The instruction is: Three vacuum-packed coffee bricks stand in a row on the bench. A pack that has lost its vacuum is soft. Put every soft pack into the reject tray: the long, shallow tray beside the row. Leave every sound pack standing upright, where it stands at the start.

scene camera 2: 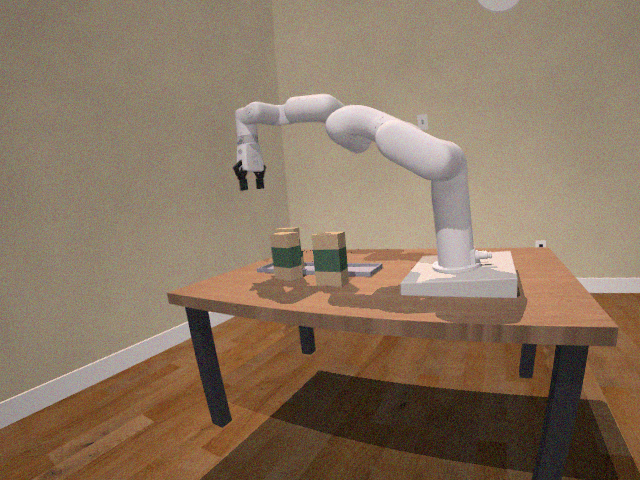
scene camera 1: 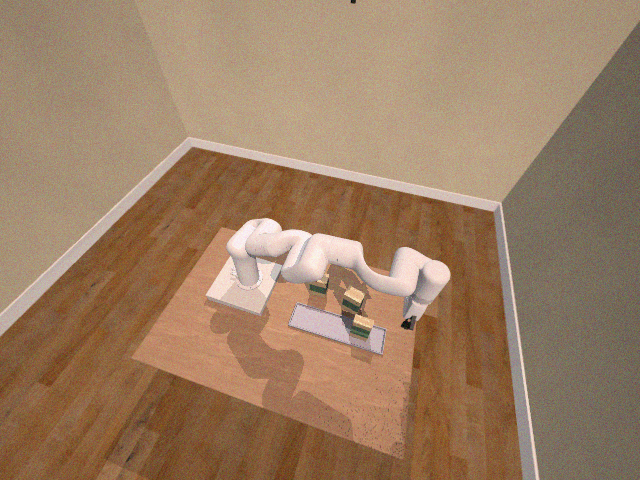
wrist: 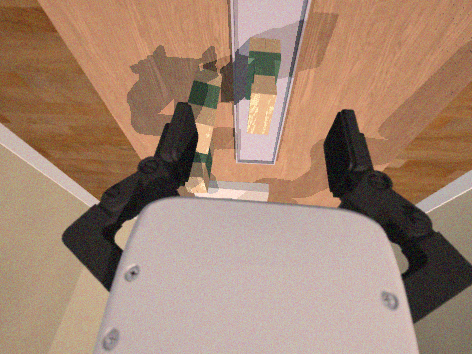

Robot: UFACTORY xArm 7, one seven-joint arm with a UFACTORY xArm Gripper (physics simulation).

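Note:
One tan and green coffee pack stands upright inside the long shallow tray, towards the end far from the robot base. A second pack stands upright on the bench beside the tray, slightly turned. A third pack stands upright nearer the base, partly hidden by the arm in scene camera 1. Softness cannot be told by look. My gripper is open and empty, high above the bench beyond the tray's far end.
The white robot base stands on the wooden bench at the other end of the row. The arm stretches above the packs. The bench edge lies close below the gripper's side.

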